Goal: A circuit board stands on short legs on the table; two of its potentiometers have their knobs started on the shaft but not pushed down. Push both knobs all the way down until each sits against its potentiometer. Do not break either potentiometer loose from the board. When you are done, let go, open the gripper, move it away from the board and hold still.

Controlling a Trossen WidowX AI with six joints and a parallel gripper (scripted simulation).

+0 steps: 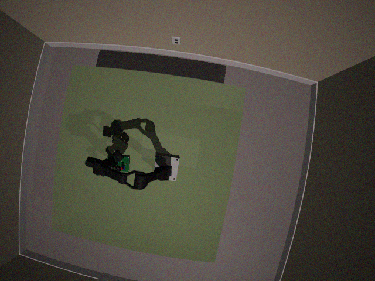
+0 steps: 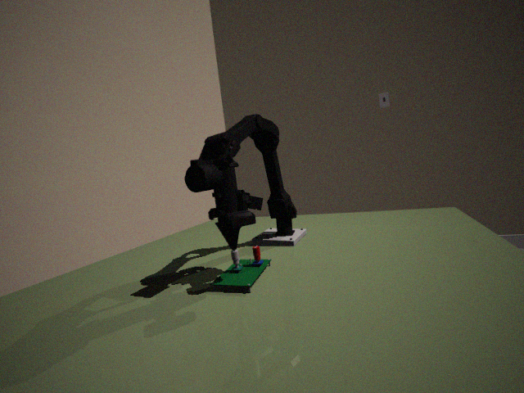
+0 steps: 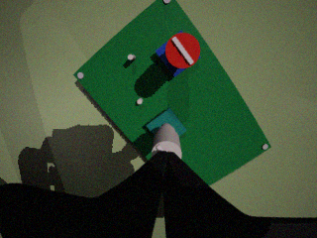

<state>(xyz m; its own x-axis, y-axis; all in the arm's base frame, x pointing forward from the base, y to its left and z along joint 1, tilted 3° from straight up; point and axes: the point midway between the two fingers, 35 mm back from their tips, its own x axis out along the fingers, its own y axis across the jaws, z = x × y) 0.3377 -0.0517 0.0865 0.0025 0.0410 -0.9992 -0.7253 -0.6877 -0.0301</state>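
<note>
The grey knob is 2 cm below my gripper tip. The rest, counted from my gripper tip: red knob: 4 cm behind, 4 cm to the left, 2 cm below.
</note>
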